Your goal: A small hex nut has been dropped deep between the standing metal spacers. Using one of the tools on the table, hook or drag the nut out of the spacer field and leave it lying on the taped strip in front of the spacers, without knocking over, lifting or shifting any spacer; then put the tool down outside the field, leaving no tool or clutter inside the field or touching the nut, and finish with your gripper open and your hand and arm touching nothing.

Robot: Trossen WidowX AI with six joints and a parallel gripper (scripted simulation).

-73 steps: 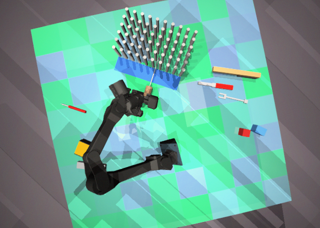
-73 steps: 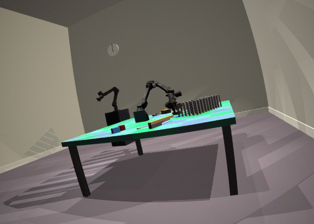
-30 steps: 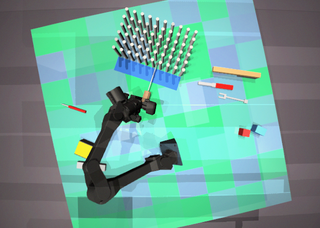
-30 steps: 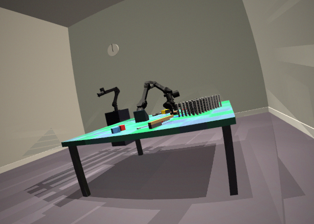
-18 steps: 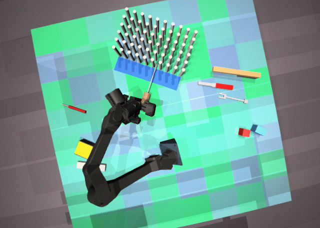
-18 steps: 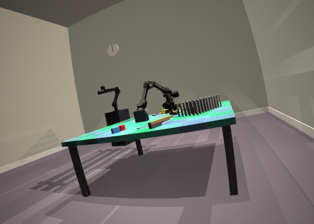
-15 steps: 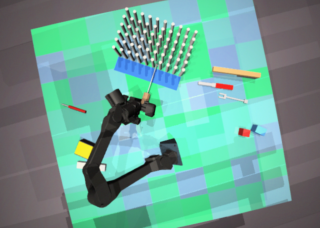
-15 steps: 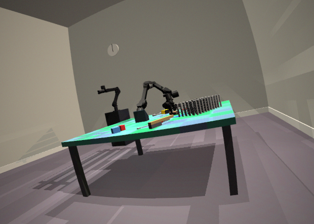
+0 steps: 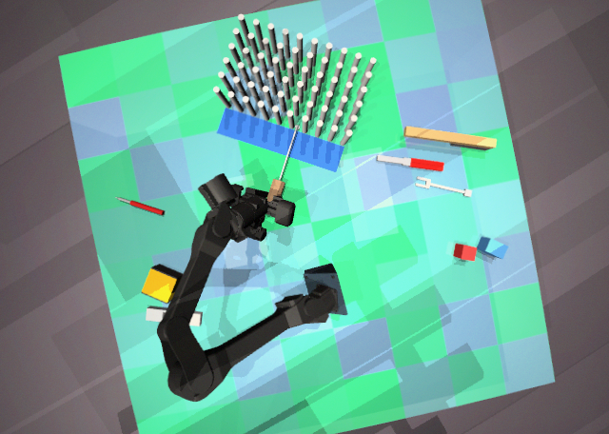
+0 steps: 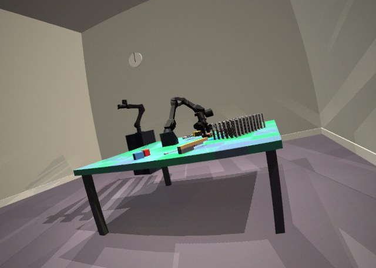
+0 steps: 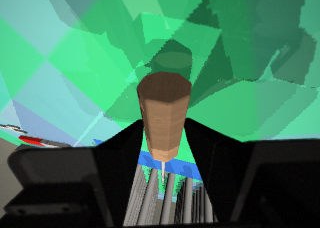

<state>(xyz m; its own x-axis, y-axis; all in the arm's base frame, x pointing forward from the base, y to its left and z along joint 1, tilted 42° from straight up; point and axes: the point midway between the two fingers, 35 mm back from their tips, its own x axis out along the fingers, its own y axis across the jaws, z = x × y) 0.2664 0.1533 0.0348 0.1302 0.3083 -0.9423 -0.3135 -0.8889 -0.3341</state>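
Right now my gripper tip is 10 cm short of the wire hook tool and 4 cm to the left of it. Also, from my gripper tip: red screwdriver (42 cm to the left, 1 cm below, 1 cm ahead); then hex nut (20 cm ahead, 8 cm to the right, 2 cm below); then blue taped strip (16 cm ahead, 3 cm to the right, 2 cm below).
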